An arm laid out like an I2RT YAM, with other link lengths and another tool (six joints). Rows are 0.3 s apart.
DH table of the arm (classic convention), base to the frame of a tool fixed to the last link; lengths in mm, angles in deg. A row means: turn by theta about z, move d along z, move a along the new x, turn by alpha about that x. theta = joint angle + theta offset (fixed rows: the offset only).
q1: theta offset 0, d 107.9, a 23.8, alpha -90
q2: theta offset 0, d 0, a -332.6, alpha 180
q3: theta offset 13.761, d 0, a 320.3, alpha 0
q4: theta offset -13.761, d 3.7, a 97.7, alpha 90
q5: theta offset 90, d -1.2, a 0, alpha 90
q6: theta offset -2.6, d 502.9, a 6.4, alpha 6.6
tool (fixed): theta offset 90, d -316, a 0, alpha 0
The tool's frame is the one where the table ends.
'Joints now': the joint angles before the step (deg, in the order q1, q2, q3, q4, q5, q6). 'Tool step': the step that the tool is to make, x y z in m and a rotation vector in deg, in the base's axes. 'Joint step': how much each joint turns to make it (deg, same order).
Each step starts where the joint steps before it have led.
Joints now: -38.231 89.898 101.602 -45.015 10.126 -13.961
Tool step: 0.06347 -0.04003 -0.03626 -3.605 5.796 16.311
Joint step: -2.111 10.202 4.740 4.405 -11.771 -15.643
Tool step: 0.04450 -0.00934 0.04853 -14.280 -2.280 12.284
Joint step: 0.877 1.503 2.200 9.224 -5.300 -13.883
